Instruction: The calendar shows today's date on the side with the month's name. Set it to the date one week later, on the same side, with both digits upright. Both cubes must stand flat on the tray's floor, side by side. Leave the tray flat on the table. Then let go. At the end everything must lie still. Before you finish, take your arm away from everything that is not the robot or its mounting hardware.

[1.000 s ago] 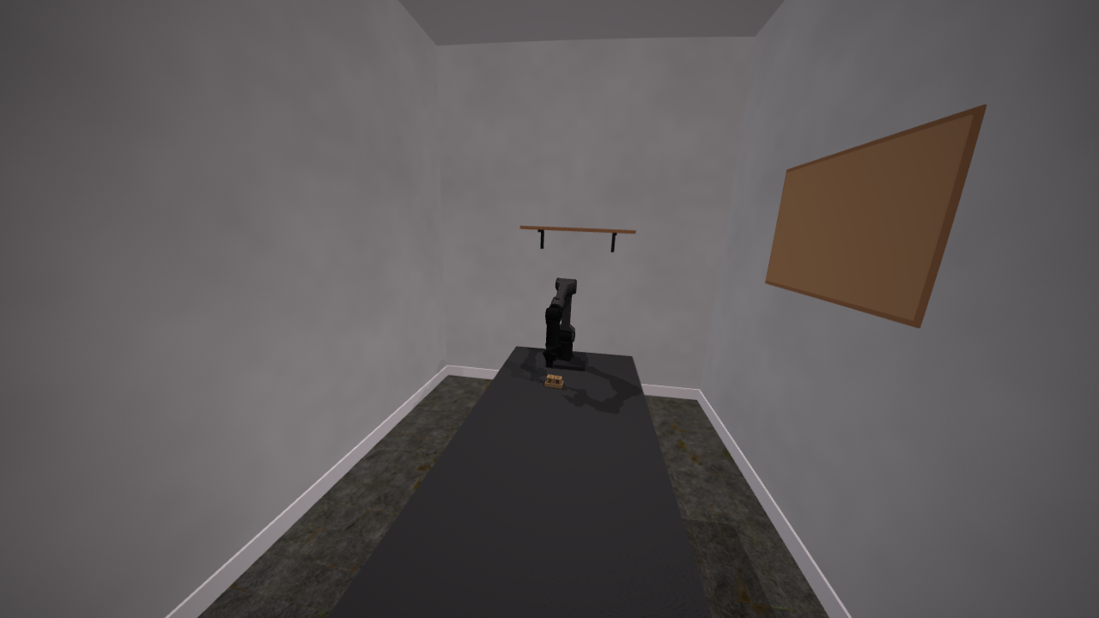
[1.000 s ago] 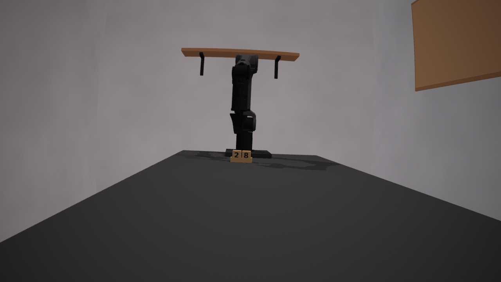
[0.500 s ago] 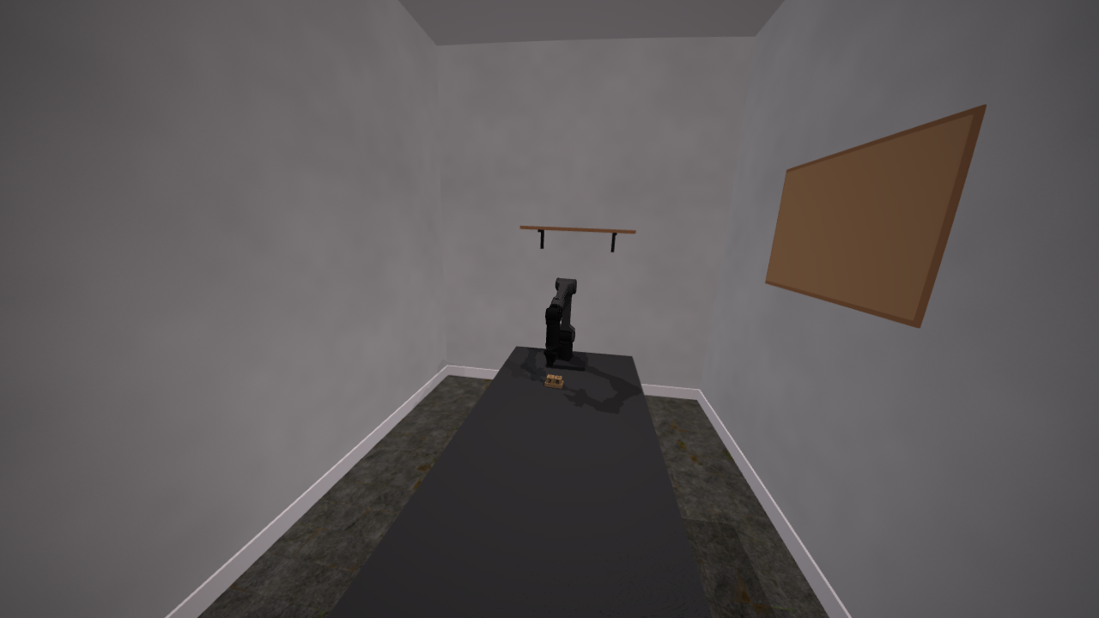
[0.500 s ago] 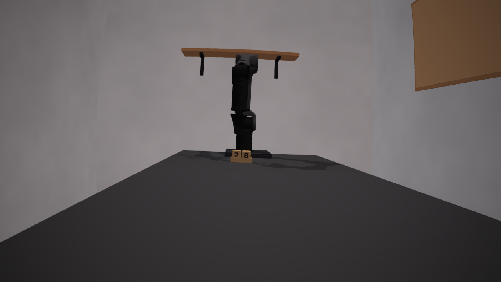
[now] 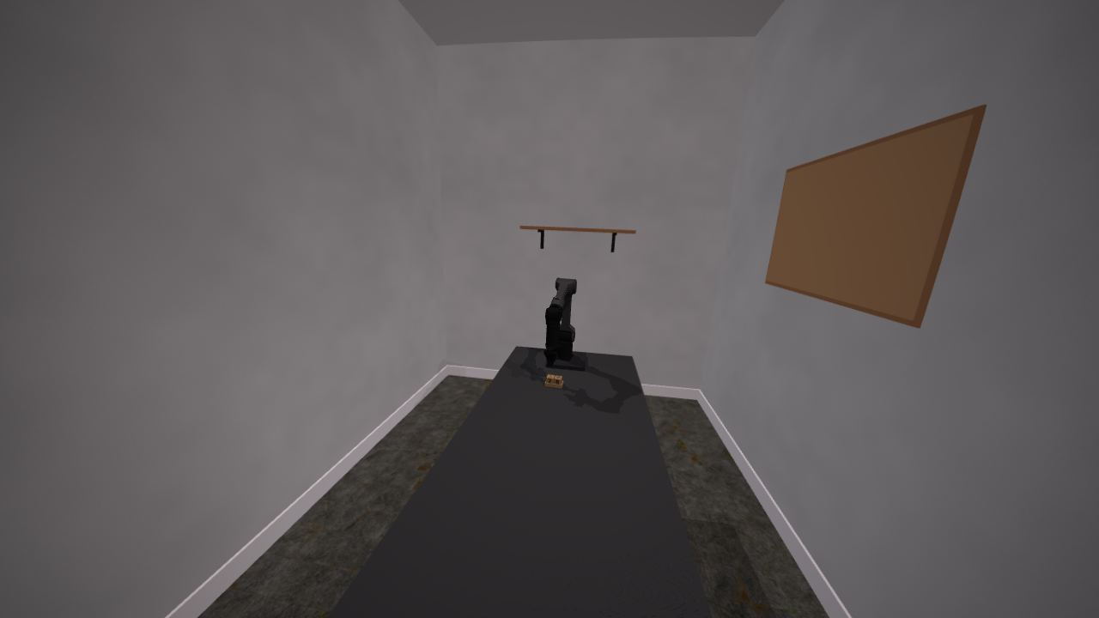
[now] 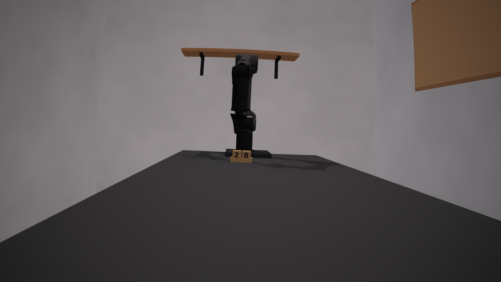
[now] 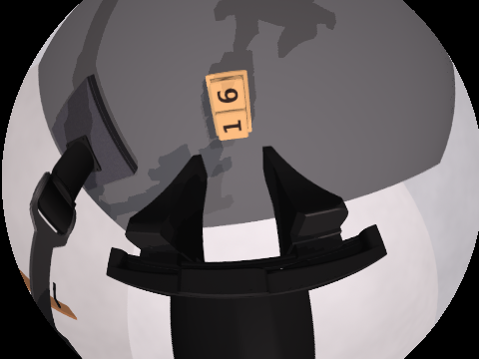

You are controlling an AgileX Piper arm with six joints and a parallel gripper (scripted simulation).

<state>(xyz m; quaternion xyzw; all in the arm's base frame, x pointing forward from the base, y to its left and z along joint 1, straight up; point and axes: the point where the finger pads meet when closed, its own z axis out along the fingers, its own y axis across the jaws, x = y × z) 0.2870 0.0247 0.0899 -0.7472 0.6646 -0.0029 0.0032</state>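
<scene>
The wooden cube is 8 cm below my hand. From my hand the other things lie so: wooden tray (10 cm below, 2 cm to the left).
</scene>
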